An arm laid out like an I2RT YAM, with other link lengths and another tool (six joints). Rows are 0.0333 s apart.
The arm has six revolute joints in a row. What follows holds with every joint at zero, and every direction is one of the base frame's.
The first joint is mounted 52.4 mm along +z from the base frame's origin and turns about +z.
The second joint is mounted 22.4 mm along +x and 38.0 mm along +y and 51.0 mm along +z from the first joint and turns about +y.
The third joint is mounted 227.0 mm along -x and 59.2 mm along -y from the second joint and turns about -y.
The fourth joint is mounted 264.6 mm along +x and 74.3 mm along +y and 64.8 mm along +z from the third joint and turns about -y.
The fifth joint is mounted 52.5 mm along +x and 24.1 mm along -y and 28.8 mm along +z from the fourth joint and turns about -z.
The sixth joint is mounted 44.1 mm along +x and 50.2 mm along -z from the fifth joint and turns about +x.
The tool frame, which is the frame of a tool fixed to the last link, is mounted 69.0 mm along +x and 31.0 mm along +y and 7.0 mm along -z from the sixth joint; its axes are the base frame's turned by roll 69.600, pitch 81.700 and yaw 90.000 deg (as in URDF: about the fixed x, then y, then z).
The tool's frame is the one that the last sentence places.
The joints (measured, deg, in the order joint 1, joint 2, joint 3, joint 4, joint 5, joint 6), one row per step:
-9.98, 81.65, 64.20, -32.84, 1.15, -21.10
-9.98, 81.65, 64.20, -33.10, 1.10, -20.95
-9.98, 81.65, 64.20, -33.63, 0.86, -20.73
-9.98, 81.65, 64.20, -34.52, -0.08, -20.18
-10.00, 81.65, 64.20, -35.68, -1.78, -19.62
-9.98, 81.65, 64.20, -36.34, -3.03, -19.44
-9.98, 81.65, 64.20, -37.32, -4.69, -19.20
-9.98, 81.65, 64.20, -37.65, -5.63, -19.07
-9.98, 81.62, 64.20, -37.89, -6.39, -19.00
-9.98, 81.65, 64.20, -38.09, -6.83, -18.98
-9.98, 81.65, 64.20, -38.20, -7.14, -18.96
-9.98, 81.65, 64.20, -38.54, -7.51, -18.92
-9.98, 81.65, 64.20, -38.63, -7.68, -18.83
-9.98, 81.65, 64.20, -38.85, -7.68, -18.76
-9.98, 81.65, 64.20, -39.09, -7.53, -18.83
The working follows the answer.
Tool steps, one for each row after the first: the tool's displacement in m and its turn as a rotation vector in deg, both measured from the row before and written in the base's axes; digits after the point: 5 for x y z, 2 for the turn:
-0.00062, 0.00026, -0.00028, 0.18, 0.23, -0.08
-0.00129, 0.00078, -0.00055, 0.41, 0.46, -0.02
-0.00207, 0.00242, -0.00064, 1.22, 0.69, 0.15
-0.00278, 0.00394, -0.00058, 1.87, 0.86, 0.57
-0.00166, 0.00294, -0.00017, 1.21, 0.46, 0.62
-0.00253, 0.00378, -0.00022, 1.64, 0.72, 0.77
-0.00086, 0.00203, 0.00018, 0.89, 0.19, 0.43
-0.00067, 0.00162, 0.00034, 0.69, 0.10, 0.38
-0.00052, 0.00095, -0.00011, 0.41, 0.16, 0.23
-0.00030, 0.00066, 0.00007, 0.28, 0.06, 0.16
-0.00091, 0.00089, -0.00012, 0.38, 0.28, 0.18
-0.00021, 0.00039, 0.00004, 0.21, 0.07, 0.02
-0.00056, 0.00012, -0.00020, 0.08, 0.22, -0.06
-0.00066, -0.00019, -0.00035, -0.12, 0.26, -0.03

Tool pose at each row, in the base's axes (x y z in m, rotation vector in deg; rounded; the steps above come from the unrounded poses):
0.34145, -0.00614, 0.15771, -11.74, 141.24, 13.75
0.34083, -0.00588, 0.15742, -11.54, 141.44, 13.97
0.33954, -0.00511, 0.15687, -11.31, 141.83, 14.54
0.33747, -0.00269, 0.15623, -10.93, 142.28, 16.21
0.33470, 0.00125, 0.15565, -10.78, 142.75, 18.90
0.33303, 0.00419, 0.15549, -11.01, 142.94, 20.74
0.33050, 0.00797, 0.15527, -11.22, 143.25, 23.23
0.32965, 0.01000, 0.15544, -11.38, 143.21, 24.55
0.32897, 0.01162, 0.15579, -11.56, 143.13, 25.58
0.32845, 0.01256, 0.15568, -11.67, 143.18, 26.22
0.32815, 0.01322, 0.15575, -11.74, 143.16, 26.65
0.32723, 0.01411, 0.15563, -11.76, 143.33, 27.26
0.32702, 0.01450, 0.15567, -11.70, 143.34, 27.53
0.32646, 0.01462, 0.15547, -11.55, 143.53, 27.65
0.32580, 0.01442, 0.15512, -11.52, 143.81, 27.55

